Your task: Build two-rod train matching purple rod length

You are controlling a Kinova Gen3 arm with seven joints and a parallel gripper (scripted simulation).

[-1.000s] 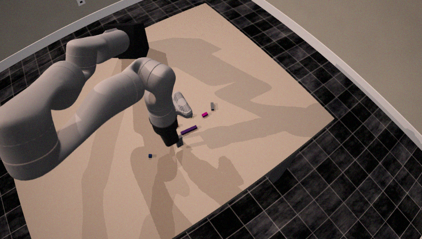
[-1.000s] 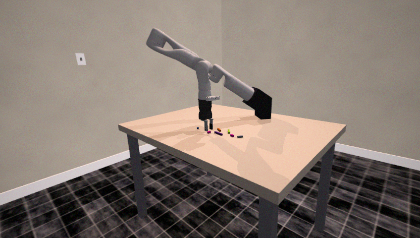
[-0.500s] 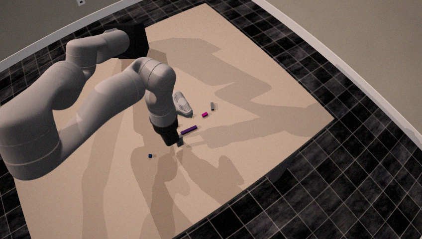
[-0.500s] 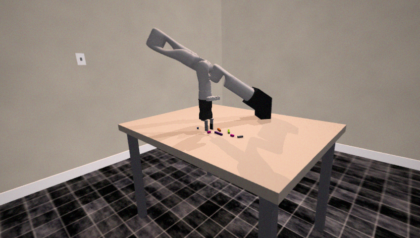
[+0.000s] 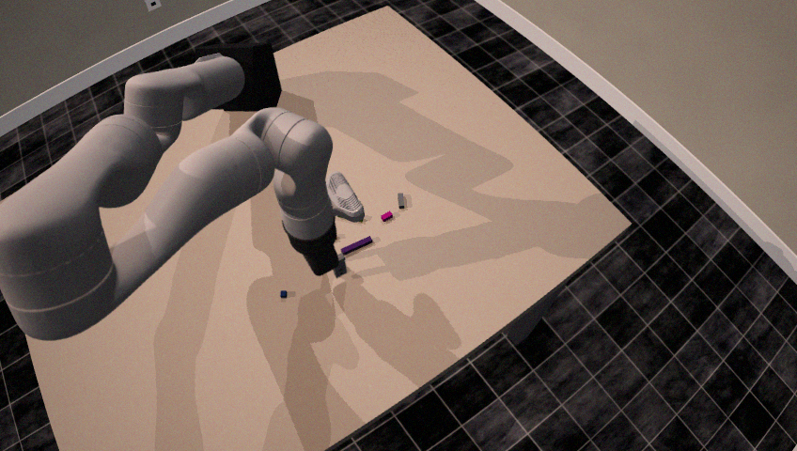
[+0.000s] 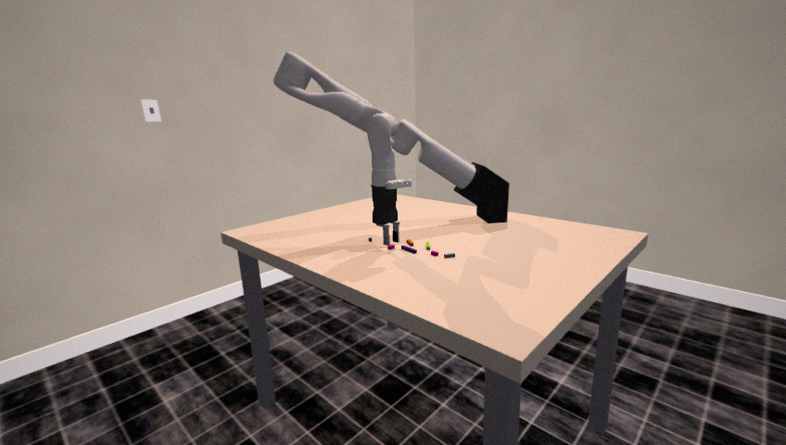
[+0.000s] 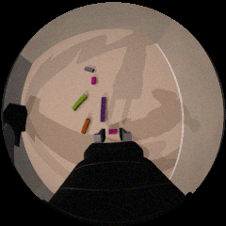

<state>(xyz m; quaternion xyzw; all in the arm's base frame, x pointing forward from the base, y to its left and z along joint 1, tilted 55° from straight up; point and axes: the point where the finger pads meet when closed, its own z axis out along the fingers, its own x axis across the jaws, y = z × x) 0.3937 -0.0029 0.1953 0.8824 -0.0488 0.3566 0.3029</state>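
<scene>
My gripper is now 6 cm to the right of the purple rod and 3 cm above it. Round my hand: lime rod 5 cm behind, 10 cm to the left, 3 cm below; then orange rod 6 cm behind, 4 cm to the left, 3 cm below; then small blue rod 4 cm behind, 10 cm to the right, 3 cm below.
</scene>
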